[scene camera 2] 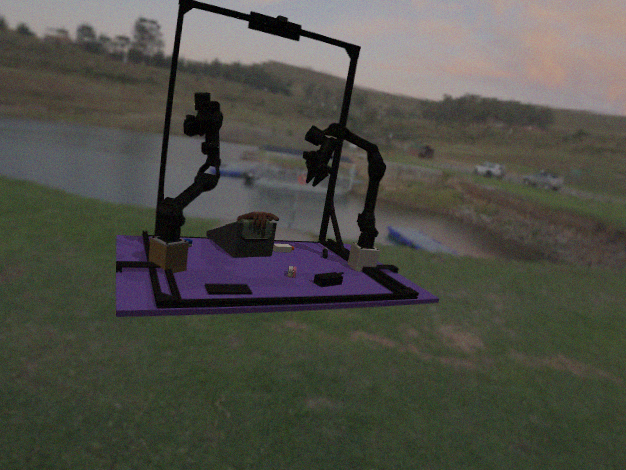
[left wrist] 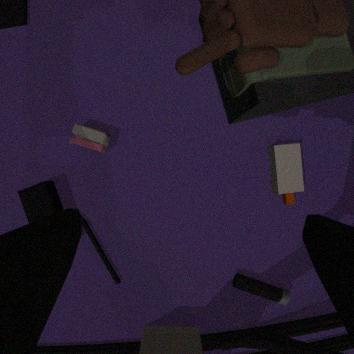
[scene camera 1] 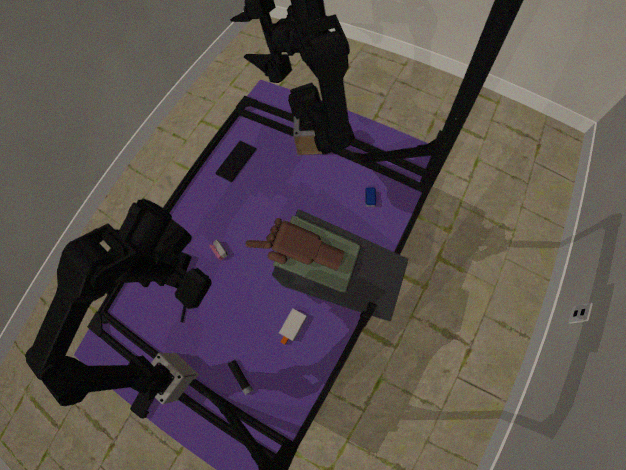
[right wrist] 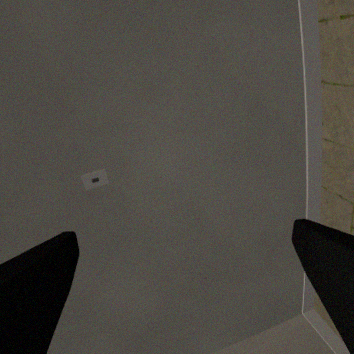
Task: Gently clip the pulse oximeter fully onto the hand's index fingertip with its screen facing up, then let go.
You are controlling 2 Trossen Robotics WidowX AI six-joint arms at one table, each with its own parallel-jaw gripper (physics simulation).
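Seen in the pictures: left gripper, between the fingertips: (scene camera 2: pixel 310 184) (left wrist: pixel 194 223) (scene camera 1: pixel 192 265); right gripper, between the fingertips: (scene camera 2: pixel 216 134) (scene camera 1: pixel 238 38) (right wrist: pixel 186 236); left arm's base, origin of its link: (scene camera 2: pixel 365 246) (scene camera 1: pixel 160 378); right arm's base, origin of its link: (scene camera 2: pixel 169 239) (scene camera 1: pixel 309 122).
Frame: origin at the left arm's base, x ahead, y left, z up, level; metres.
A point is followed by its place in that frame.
The pulse oximeter, a small white and pink clip (scene camera 1: pixel 218 249) @(x 0.380, y 0.133, z -0.074 m) (scene camera 2: pixel 291 271) @(x 0.391, y 0.164, z -0.079 m) (left wrist: pixel 90 137) @(x 0.379, y 0.133, z -0.074 m), lies on its side on the purple table. The brown hand (scene camera 1: pixel 298 242) @(x 0.511, y -0.102, z 0.084 m) (scene camera 2: pixel 257 218) @(x 0.509, y -0.045, z 0.074 m) (left wrist: pixel 280 22) @(x 0.489, y -0.102, z 0.086 m) rests on a green pad on a dark wedge. Its index finger (scene camera 1: pixel 257 244) (left wrist: pixel 206 53) sticks out past the wedge, its tip bare. My left gripper (scene camera 2: pixel 316 180) @(x 0.317, y -0.002, z 0.249 m) (left wrist: pixel 194 223) @(x 0.317, y -0.002, z 0.249 m) is open and empty, high above the table; in the left wrist view the oximeter lies ahead of its fingers, to the left. My right gripper (scene camera 1: pixel 239 37) @(x 0.741, y 0.191, z 0.403 m) (right wrist: pixel 186 236) @(x 0.741, y 0.191, z 0.403 m) is open and empty, raised far from hand and oximeter, facing a wall.
A white block with an orange end (scene camera 1: pixel 292 324) @(x 0.338, y -0.186, z -0.077 m) (left wrist: pixel 287 168) @(x 0.338, y -0.183, z -0.077 m), a dark cylinder (scene camera 1: pixel 239 376) @(x 0.130, y -0.154, z -0.080 m) (left wrist: pixel 260 288) @(x 0.133, y -0.150, z -0.080 m), a black box (scene camera 2: pixel 328 278) @(x 0.263, y 0.240, z -0.073 m) (left wrist: pixel 42 200) @(x 0.278, y 0.209, z -0.070 m), a thin black stick (left wrist: pixel 101 250) @(x 0.191, y 0.121, z -0.098 m), a flat black slab (scene camera 1: pixel 236 160) @(x 0.657, y 0.309, z -0.097 m) and a blue block (scene camera 1: pixel 370 195) @(x 0.788, y -0.147, z -0.073 m) lie around the wedge (scene camera 1: pixel 379 278) @(x 0.581, y -0.311, z -0.053 m).
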